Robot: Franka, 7 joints.
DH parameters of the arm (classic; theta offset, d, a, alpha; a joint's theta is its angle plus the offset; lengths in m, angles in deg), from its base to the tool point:
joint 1: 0 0.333 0 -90
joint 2: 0 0 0 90
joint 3: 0 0.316 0.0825 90
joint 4: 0 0 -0.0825 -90
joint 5: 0 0.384 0 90
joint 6: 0 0 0.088 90
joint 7: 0 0.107 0 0
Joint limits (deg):
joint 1: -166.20..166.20
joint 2: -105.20..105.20
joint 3: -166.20..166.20
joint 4: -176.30..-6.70
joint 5: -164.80..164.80
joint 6: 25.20..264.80
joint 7: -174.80..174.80
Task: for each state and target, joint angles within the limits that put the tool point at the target. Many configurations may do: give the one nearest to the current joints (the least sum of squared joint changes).
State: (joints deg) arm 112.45 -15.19 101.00 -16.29 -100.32 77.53 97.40
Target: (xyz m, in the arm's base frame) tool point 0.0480 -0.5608 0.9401
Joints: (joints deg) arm 116.47 -42.83 108.21 -24.32 -103.12 97.56 97.40
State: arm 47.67 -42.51 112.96 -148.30 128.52 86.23 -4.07
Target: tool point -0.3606 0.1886 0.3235
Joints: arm 61.54 -41.13 76.52 -157.91 129.01 62.48 -4.07
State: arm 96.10 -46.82 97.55 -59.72 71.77 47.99 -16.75
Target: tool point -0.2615 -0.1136 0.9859
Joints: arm 86.91 0.08 88.43 -35.10 78.71 45.84 -16.75
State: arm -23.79 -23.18 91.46 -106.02 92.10 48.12 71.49
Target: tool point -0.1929 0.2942 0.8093
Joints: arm -7.58 12.78 123.89 -88.24 92.38 25.41 71.49
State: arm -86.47 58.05 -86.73 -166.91 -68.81 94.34 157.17
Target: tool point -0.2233 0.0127 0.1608
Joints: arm -76.40 39.98 -57.87 -170.98 -64.47 110.70 157.17
